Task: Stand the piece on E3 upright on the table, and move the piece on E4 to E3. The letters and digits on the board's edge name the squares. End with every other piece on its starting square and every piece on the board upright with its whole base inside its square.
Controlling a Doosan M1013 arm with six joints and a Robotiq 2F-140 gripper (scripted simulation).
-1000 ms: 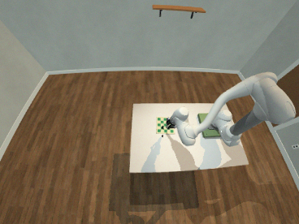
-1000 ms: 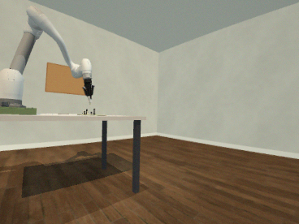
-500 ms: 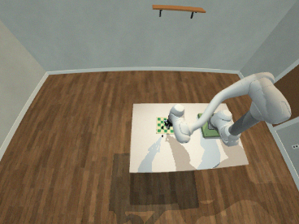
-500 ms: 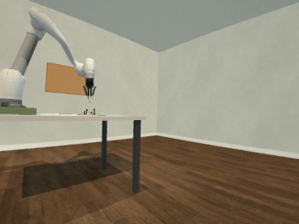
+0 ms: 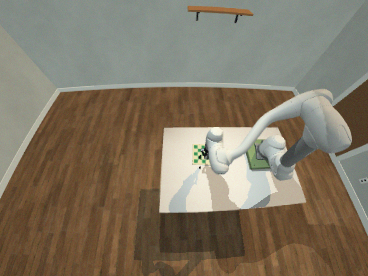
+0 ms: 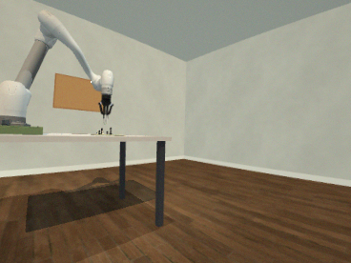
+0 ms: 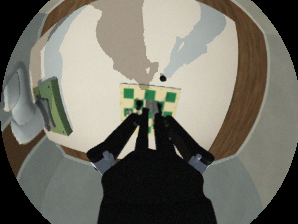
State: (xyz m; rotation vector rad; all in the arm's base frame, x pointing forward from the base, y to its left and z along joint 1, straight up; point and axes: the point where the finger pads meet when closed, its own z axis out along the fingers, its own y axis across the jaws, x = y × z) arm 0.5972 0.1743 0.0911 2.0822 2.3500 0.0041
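Right now my hand is 3 cm short of the dark piece, 7 cm to the right of it and 12 cm above it. The rest, counted from my hand: green-and-white chessboard: 1 cm ahead, 8 cm to the right, 13 cm below; then pale piece: 3 cm below.
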